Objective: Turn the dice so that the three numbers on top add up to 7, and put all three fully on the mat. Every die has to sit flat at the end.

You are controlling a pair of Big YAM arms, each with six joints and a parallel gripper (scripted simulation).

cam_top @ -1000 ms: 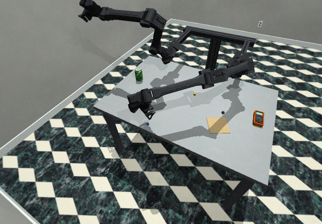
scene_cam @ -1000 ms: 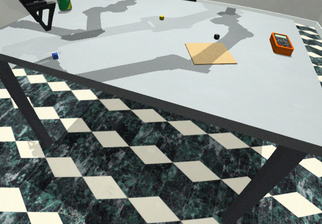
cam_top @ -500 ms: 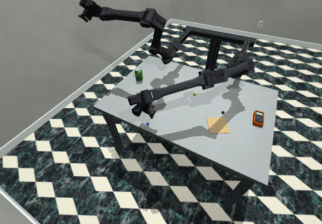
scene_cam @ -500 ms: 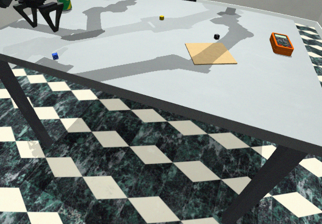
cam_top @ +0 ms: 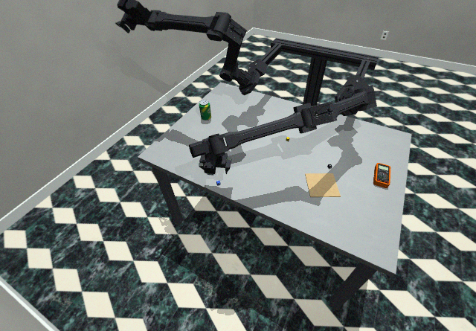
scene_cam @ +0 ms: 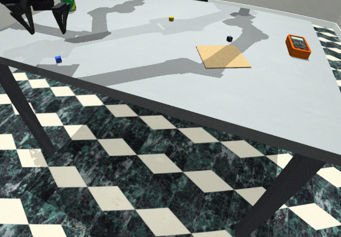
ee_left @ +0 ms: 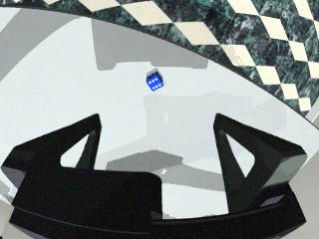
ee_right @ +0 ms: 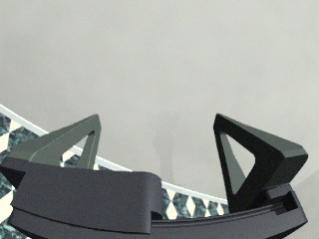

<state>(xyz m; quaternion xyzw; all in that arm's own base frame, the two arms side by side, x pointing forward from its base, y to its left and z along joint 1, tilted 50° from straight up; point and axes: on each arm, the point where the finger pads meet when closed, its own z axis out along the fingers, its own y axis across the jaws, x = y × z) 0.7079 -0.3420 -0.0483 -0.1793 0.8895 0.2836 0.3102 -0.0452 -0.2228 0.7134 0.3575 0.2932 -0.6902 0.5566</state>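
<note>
Right now the blue die is 90 mm below my left hand. Round my left hand: tan mat 470 mm to the left, 180 mm behind, 100 mm below; then black die 490 mm to the left, 310 mm behind, 90 mm below; then yellow die 430 mm behind, 240 mm to the left, 90 mm below.
</note>
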